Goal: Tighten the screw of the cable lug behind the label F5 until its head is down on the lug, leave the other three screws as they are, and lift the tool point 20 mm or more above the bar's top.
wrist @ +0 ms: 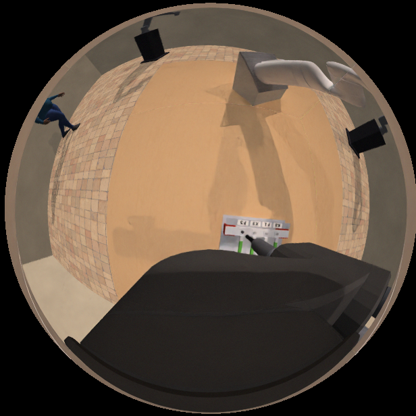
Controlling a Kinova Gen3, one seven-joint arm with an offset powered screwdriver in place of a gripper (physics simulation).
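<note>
The label F5 (242, 223) is upside down in view, leftmost of four labels on the grey fixture (228, 242). Below it a dark screw (242, 232) shows on the pale bar (233, 230). The other three screws (254, 233) (266, 233) (277, 234) look paler and sit in a row to its right. My screwdriver (246, 236) has no fingers. Its tip appears just below and right of the F5 screw in the image, not lined up over it. Its height above the bar is hard to tell. The lug under the screw is too small to make out.
Green cables (240, 246) (275, 245) run down from the bar, partly hidden by the tool and dark housing. A grey block (246, 77) with a pale arm (292, 72) stands at the far side of the table (165, 150). Black stands (150, 45) (366, 136) and a person (57, 116) are farther off.
</note>
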